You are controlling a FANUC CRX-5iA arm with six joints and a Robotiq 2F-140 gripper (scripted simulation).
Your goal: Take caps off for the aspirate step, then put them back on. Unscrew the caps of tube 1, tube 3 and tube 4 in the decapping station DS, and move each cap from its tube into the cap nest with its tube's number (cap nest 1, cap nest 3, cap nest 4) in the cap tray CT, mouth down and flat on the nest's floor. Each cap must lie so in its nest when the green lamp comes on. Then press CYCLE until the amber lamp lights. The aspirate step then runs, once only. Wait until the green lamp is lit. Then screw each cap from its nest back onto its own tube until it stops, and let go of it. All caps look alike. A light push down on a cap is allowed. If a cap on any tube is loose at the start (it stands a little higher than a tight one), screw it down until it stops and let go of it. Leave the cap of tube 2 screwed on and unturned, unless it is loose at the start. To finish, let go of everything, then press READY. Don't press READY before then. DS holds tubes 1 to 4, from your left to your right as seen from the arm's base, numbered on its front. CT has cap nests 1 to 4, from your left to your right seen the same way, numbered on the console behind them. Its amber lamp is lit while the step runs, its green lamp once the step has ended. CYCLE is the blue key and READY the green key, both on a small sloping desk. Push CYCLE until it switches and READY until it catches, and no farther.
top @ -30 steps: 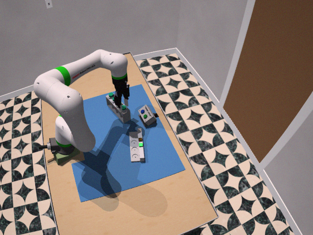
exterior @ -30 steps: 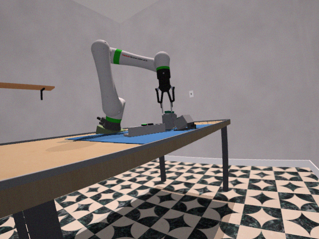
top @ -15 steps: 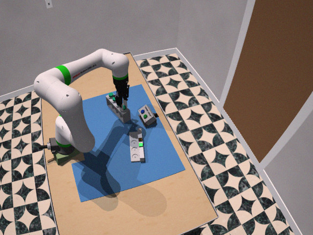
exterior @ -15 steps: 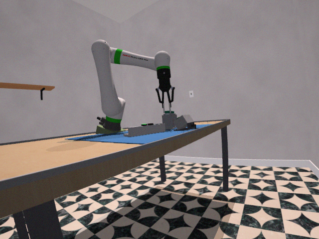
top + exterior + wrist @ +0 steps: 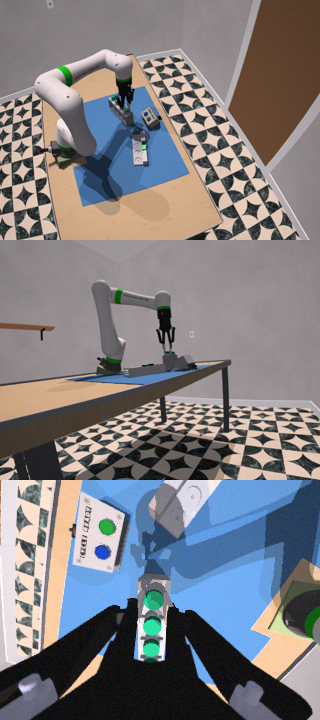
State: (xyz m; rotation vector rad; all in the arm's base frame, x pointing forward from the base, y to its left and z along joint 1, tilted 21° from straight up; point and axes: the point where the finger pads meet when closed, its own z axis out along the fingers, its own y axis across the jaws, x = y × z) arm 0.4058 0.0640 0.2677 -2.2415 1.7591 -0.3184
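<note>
Now: the green ready key 12 cm ahead of my hand, 9 cm to the right of it and 7 cm below it. Round my hand: sloping key desk: 14 cm ahead, 9 cm below, 7 cm to the right; then blue cycle key: 12 cm ahead, 7 cm below, 4 cm to the right.
</note>
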